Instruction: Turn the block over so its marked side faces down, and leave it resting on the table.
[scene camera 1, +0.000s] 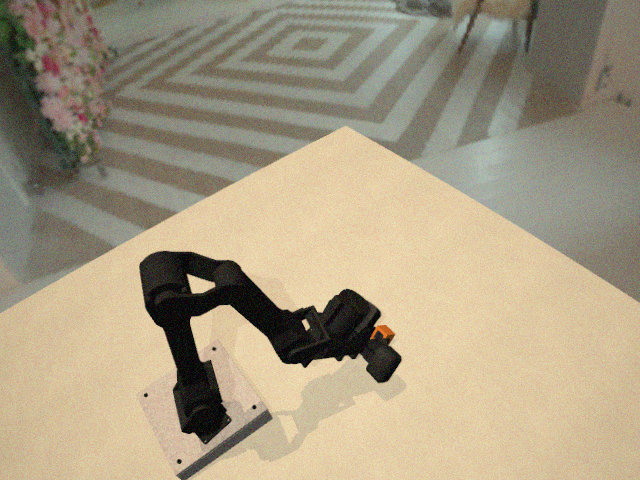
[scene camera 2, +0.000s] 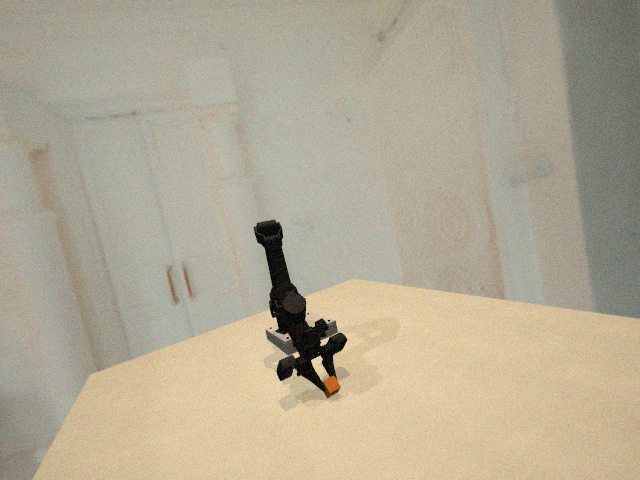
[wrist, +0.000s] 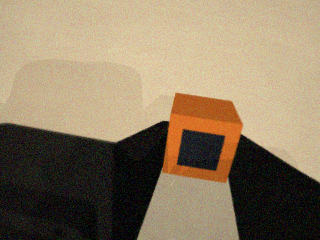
My gripper shows in scene camera 1, in scene camera 2 and in the wrist view (199, 135). The same spot on my gripper: (scene camera 1: 376, 343) is (scene camera 2: 300, 356).
